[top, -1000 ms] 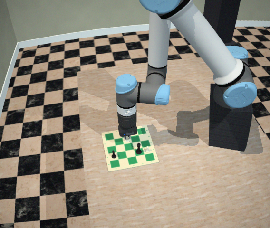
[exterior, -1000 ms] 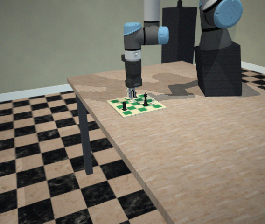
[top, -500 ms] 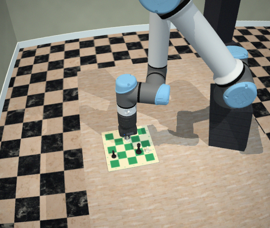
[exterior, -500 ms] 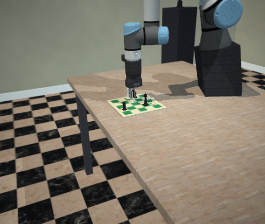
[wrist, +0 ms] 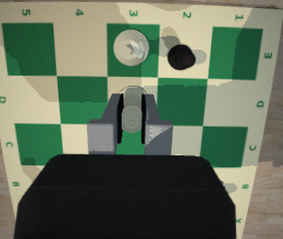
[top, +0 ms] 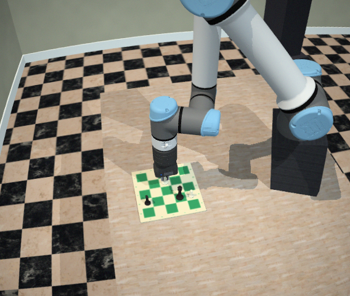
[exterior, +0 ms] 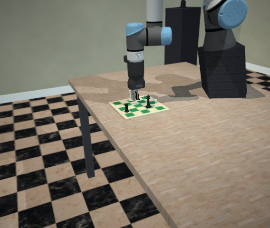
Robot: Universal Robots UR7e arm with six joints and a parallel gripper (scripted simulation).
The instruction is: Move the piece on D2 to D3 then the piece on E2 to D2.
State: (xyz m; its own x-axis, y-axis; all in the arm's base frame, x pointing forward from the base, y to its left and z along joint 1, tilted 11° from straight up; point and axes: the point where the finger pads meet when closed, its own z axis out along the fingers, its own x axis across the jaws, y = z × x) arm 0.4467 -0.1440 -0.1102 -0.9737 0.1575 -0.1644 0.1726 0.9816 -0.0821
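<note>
The tall white piece lies 4 cm to the right of my hand, 1 cm below it and 1 cm behind it. The rest, counted from my hand: black pawn: 4 cm behind, 3 cm to the right, 3 cm below; then green-and-cream board: 4 cm to the left, 4 cm below, 1 cm ahead; then small white piece: 9 cm to the left, 6 cm behind, 3 cm below.
</note>
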